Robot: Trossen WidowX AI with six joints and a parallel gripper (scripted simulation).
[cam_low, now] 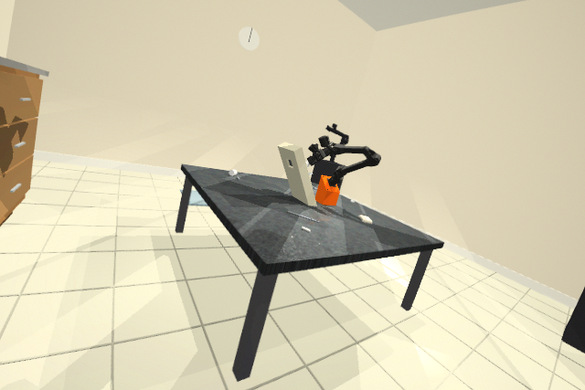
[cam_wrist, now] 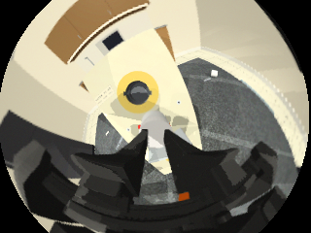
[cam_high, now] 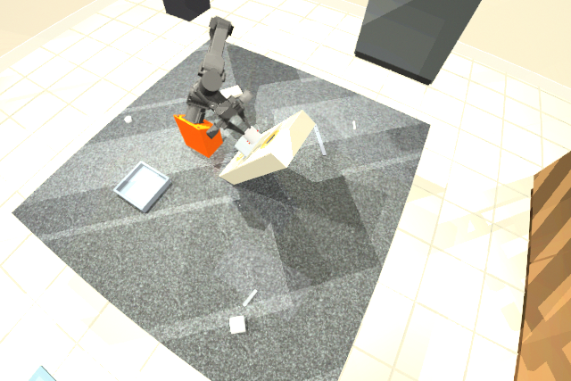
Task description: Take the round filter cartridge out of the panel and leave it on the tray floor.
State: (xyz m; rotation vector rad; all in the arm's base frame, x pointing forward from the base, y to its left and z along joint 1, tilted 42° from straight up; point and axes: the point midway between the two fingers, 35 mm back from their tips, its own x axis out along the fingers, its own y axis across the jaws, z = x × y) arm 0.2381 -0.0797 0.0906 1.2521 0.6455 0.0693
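Now: gripper tip 10 mm short of the white round filter cartridge and 10 mm above it. Round my gripper tip: short rod (250 mm ahead, 390 mm to the right, 240 mm below); then pale blue tray (320 mm behind, 280 mm to the right, 240 mm below); then cream service panel (40 mm ahead, 70 mm below).
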